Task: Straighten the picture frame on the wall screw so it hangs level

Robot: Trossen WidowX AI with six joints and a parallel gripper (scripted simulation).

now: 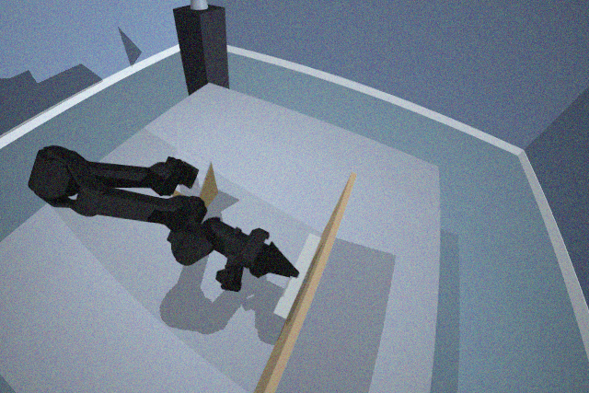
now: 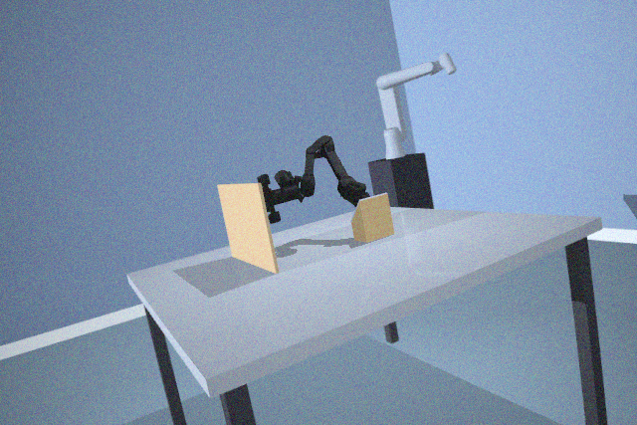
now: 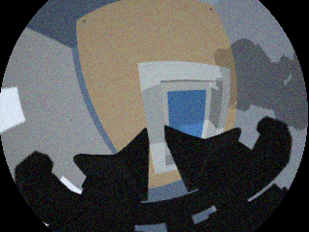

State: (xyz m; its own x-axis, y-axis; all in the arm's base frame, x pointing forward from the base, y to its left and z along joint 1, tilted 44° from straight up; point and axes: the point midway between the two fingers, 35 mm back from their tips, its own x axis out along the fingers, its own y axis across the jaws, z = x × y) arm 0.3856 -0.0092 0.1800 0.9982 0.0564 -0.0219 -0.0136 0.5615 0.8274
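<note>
The picture frame is 1 cm ahead of my gripper tip, 1 cm to the left of it and 5 cm below it. Also, from my gripper tip: board: 2 cm ahead, 7 cm below.
</note>
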